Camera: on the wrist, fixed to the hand. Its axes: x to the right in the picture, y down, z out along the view.
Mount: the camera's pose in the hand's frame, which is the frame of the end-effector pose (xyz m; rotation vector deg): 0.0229 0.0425 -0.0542 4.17 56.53 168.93
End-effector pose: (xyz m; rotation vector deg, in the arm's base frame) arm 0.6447 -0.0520 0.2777 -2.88 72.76 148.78
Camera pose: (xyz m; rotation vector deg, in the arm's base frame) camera 0.6082 -0.1146 0.2738 -15.35 -9.66 -13.48
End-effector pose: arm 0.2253 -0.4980 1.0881 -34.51 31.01 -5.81
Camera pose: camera 0.2145 -0.4963 1.0164 -50.26 -101.93 -137.31
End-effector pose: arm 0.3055 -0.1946 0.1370 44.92 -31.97 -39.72
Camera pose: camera 0.3718 -0.1657 0.1429 -17.47 -14.36 131.22
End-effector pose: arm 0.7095 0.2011 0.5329 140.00 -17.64 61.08
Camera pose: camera 0.6746 0.1900 0.5956 31.08 113.07 -75.03
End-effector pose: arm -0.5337 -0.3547 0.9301 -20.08 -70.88 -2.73
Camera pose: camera -0.4669 -0.3266 0.9261 -82.94 63.22 114.03
